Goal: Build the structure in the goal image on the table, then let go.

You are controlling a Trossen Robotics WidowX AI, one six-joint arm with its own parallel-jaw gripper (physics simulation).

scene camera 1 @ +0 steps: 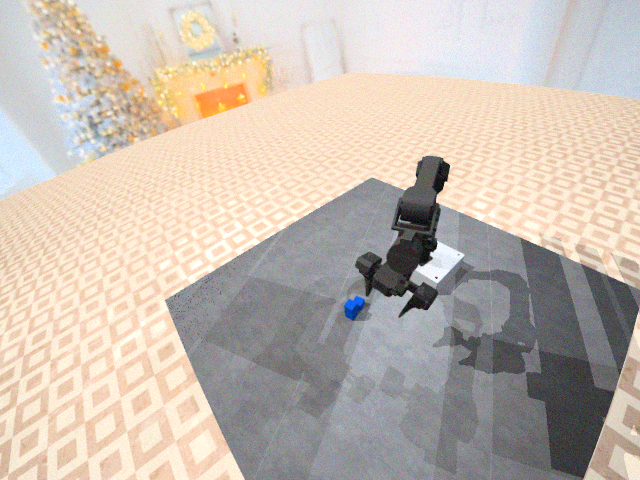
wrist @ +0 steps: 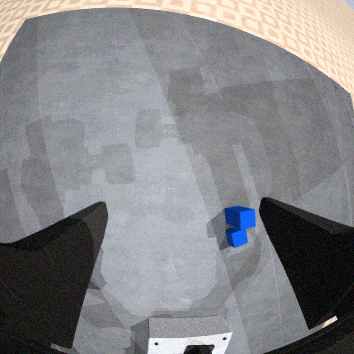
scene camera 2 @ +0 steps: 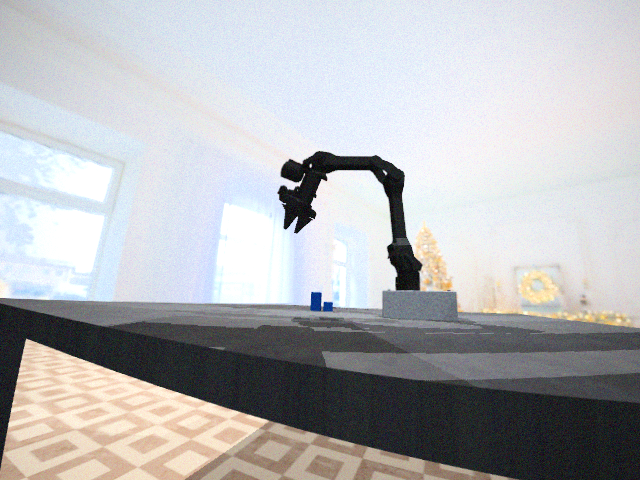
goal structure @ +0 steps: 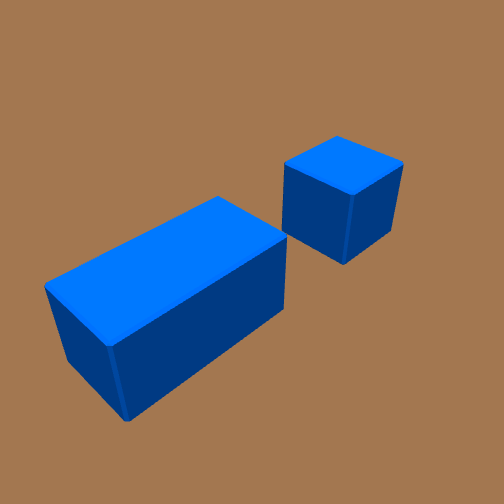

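Pixels of known places: gripper, fingertip midpoint: point(scene camera 1: 382, 306) point(wrist: 185, 208) point(scene camera 2: 290, 231); arm's base at its link origin: point(wrist: 196, 352) point(scene camera 2: 408, 292).
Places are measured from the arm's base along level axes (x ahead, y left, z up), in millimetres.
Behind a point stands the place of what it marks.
A taller blue block point(scene camera 1: 352, 310) {x 335, y 16, z -13 mm} point(scene camera 2: 315, 301) {x 321, y 13, z -39 mm} point(wrist: 242, 218) {x 327, y 9, z -6 mm} stands upright on the grey table point(scene camera 1: 268, 413) {x 709, y 117, z -72 mm} point(scene camera 2: 258, 379) {x -30, y 652, z -87 mm} point(wrist: 90, 65) {x 571, y 386, z -71 mm}. A smaller blue cube point(scene camera 1: 359, 300) {x 282, y -16, z -39 mm} point(scene camera 2: 328, 306) {x 277, y -3, z -54 mm} point(wrist: 237, 238) {x 284, y -13, z -39 mm} sits on the table beside it, on the side toward the robot's base. The two stand very close; whether they touch is hard to tell. My gripper point(scene camera 1: 384, 305) {x 339, y 160, z 184 mm} point(scene camera 2: 290, 229) {x 339, y 160, z 184 mm} point(wrist: 185, 208) {x 339, y 160, z 184 mm} is open and empty, high above the table. In the wrist view both blocks appear between the fingers, nearer the right finger.
The arm's pale base block point(scene camera 1: 445, 262) {x -49, y 73, z 0 mm} point(scene camera 2: 419, 304) {x -47, y 106, z -35 mm} point(wrist: 187, 328) {x 58, y 32, z -30 mm} stands on the table, to the right of the blue pieces in scene camera 2. Arm shadows fall across the table top. A patterned floor point(scene camera 1: 129, 232) point(scene camera 2: 103, 413) surrounds the table.
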